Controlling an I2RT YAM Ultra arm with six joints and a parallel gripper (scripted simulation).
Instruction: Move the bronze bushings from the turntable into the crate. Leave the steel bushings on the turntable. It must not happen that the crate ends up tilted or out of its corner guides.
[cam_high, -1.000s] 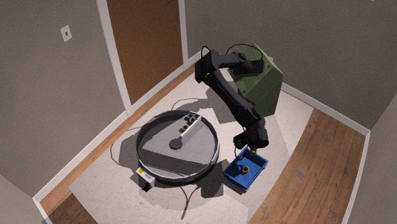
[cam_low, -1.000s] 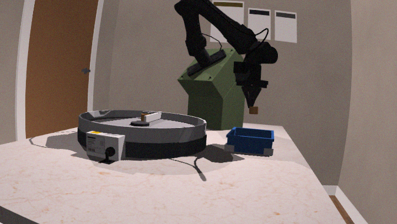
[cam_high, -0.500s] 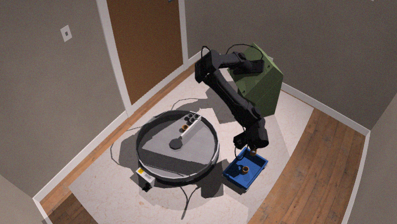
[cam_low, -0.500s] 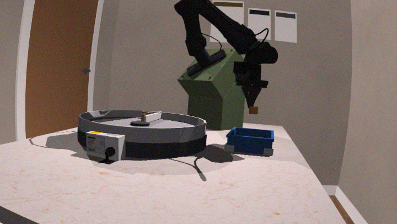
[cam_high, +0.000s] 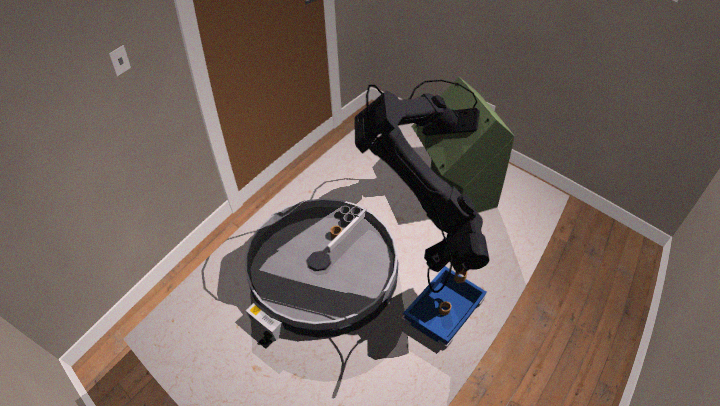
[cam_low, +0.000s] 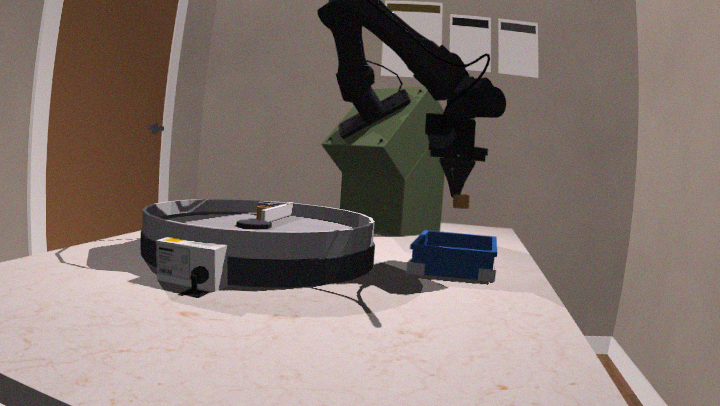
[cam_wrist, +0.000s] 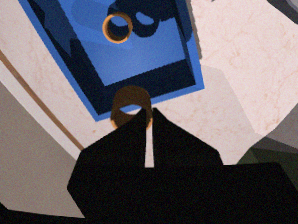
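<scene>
Right now my hand is 110 mm above the blue crate, 60 mm short of it and 10 mm to the left of it. The rest, counted from my hand: grey turntable: 370 mm to the right, 80 mm below, 20 mm ahead.
</scene>
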